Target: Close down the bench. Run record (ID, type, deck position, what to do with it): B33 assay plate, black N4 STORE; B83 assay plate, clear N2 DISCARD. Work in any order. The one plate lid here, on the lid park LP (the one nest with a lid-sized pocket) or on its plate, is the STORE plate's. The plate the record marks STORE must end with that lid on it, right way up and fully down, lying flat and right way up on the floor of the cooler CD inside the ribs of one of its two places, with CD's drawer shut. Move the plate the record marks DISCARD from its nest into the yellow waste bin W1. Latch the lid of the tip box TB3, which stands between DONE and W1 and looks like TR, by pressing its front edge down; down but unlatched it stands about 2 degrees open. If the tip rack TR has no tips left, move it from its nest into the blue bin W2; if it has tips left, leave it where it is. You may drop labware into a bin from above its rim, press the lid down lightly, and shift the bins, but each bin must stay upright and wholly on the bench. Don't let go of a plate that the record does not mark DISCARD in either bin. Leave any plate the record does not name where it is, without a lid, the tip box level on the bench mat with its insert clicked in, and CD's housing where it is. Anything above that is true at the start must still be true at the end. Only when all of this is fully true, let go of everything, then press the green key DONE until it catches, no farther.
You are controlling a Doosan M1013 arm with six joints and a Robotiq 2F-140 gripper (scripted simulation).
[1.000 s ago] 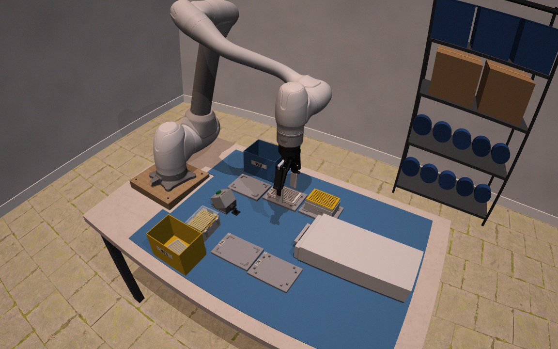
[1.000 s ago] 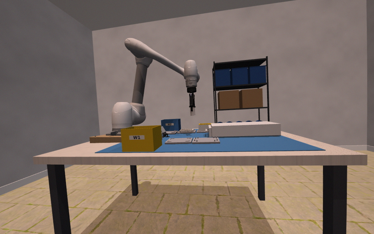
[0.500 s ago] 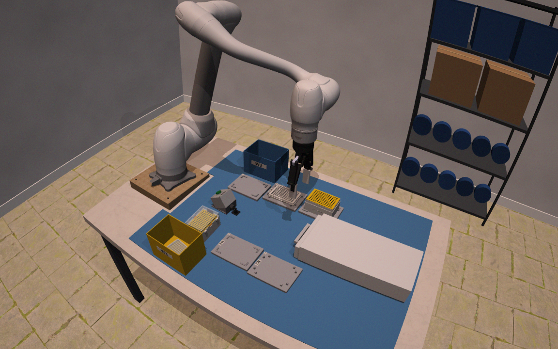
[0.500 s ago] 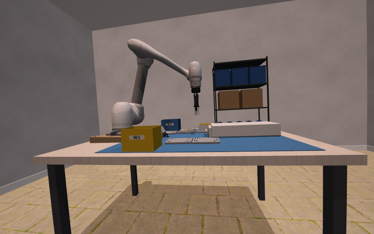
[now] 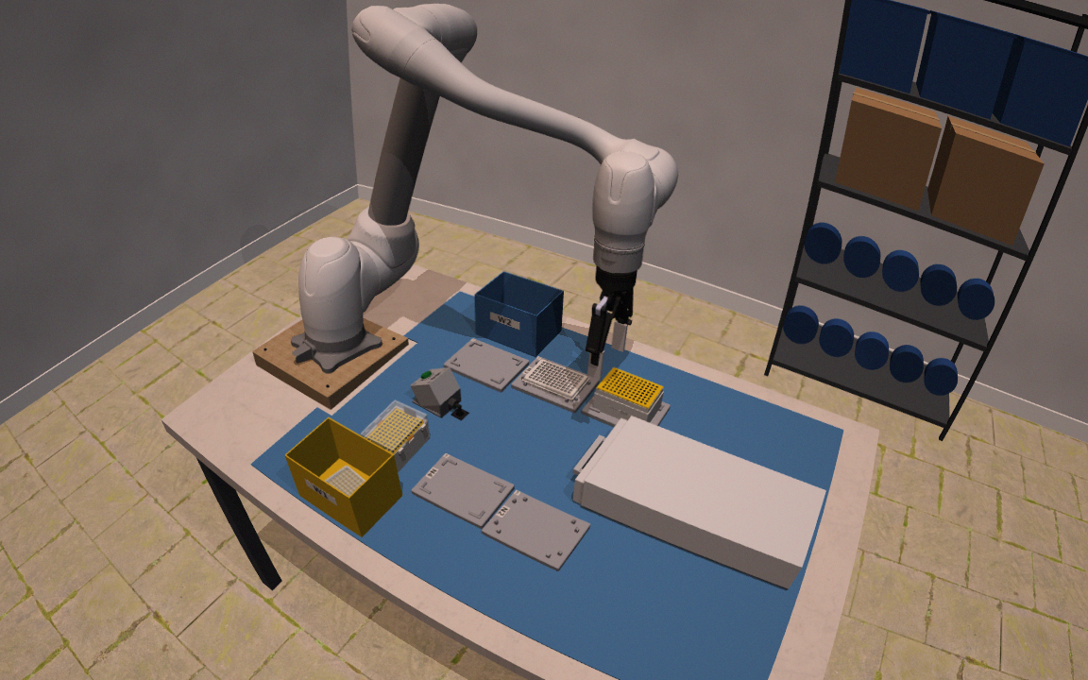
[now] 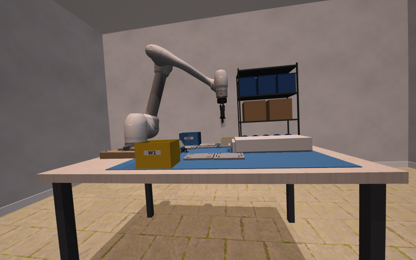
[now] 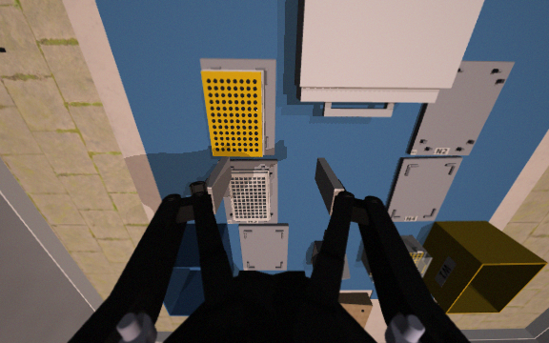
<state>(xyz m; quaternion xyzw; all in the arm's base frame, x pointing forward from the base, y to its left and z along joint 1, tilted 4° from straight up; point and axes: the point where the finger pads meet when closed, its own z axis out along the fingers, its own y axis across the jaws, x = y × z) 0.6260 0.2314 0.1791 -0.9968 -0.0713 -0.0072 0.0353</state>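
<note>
Now: hand 13 cm above the yellow tip rack TR, 6 cm to the right of it and 2 cm short of it. Also, from my hand: white plate: 17 cm below, 14 cm behind, 3 cm to the left; then clear plate lid: 17 cm ahead, 16 cm below, 11 cm to the right; then nest N1: 18 cm below, 6 cm to the left, 3 cm ahead.
</note>
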